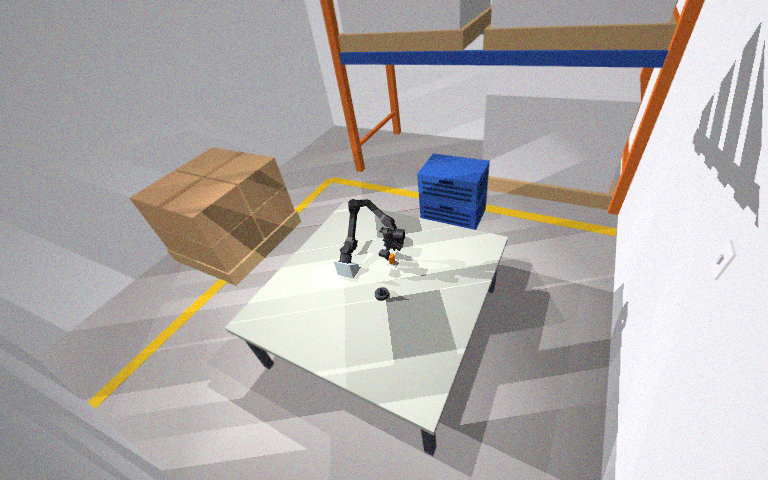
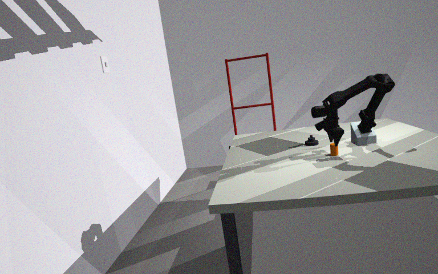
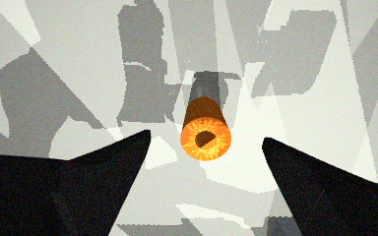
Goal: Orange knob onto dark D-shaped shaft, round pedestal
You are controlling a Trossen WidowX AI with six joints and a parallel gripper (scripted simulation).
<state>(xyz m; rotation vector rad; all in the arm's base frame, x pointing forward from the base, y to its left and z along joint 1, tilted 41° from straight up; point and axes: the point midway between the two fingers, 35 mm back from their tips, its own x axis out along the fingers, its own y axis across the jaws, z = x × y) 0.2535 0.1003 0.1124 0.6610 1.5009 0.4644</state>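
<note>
Now: the orange knob 30 mm below my gripper tip. The rest, counted from my gripper tip: round pedestal: 270 mm to the right, 40 mm ahead, 30 mm below.
</note>
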